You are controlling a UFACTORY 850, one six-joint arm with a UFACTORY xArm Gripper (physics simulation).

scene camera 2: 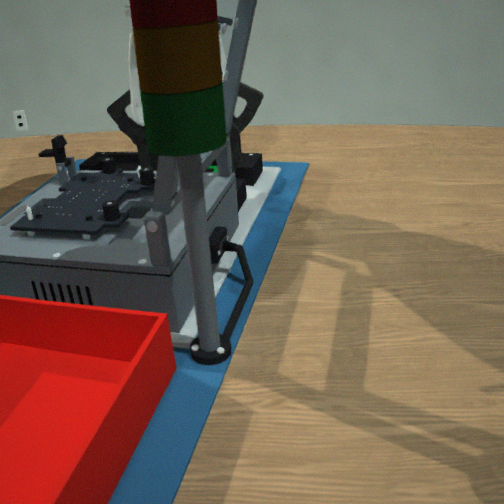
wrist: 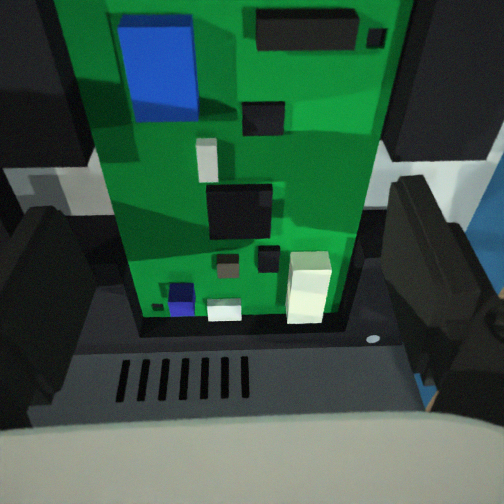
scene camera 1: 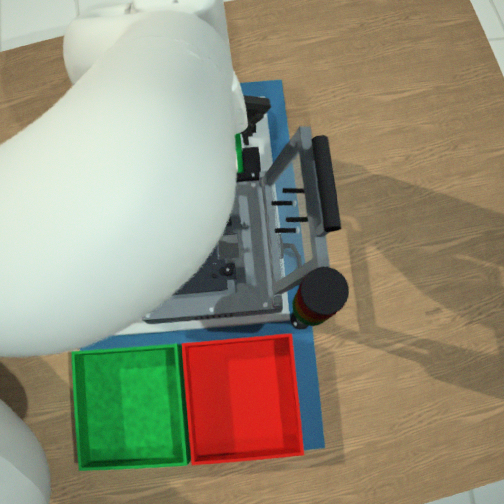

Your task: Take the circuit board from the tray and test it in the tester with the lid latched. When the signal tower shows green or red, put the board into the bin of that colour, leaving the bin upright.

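Note:
The green circuit board lies in its black tray, seen from close above in the wrist view. My gripper is open and straddles the board, one black finger on each side with small gaps. In scene camera 1 my arm hides the tray, and only a sliver of the board shows. The tester stands with its lid raised and its nest empty. The signal tower shows dull red, amber and green bands, none lit. The green bin and red bin stand upright and empty.
Everything sits on a blue mat on a wooden table. The lid's black handle bar sticks out to the right of the tester. The tower pole stands at the tester's front corner beside the red bin.

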